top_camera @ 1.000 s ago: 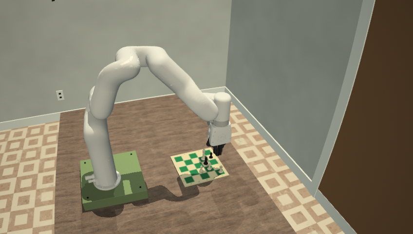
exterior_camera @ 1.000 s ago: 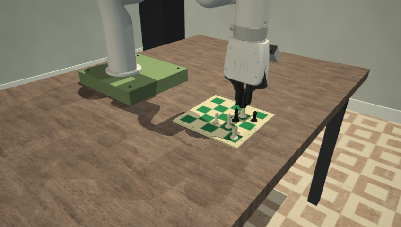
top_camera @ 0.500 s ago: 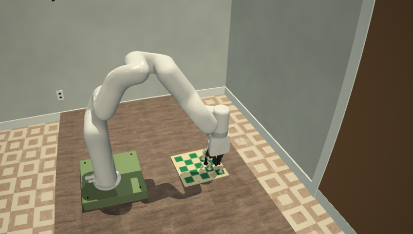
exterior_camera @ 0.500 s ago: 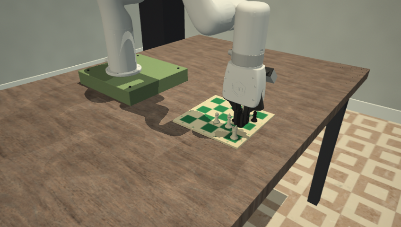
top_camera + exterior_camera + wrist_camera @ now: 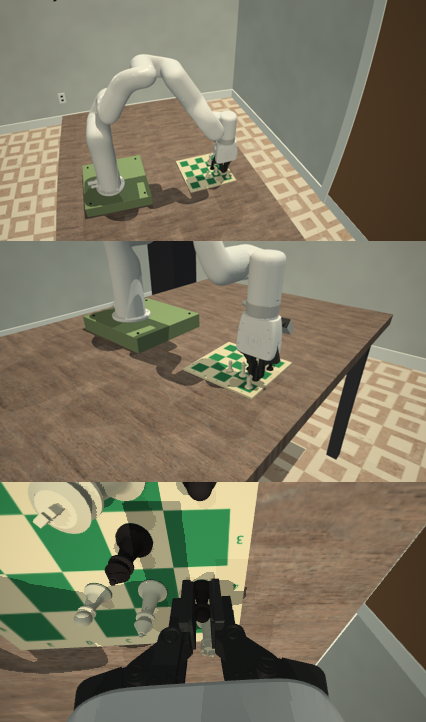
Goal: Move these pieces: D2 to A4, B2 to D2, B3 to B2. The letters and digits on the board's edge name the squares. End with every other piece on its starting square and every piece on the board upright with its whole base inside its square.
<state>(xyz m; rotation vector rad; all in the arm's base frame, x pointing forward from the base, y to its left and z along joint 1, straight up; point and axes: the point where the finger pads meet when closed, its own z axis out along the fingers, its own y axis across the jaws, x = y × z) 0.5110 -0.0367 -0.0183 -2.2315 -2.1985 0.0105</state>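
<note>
My hand is 4 cm to the right of the black bishop, 4 cm past it and 1 cm above it. The rest, counted from my hand: chessboard: 8 cm behind, 4 cm to the left, 3 cm below; white pawn: 8 cm behind, 2 cm below; white king: 8 cm to the left, 4 cm behind.
</note>
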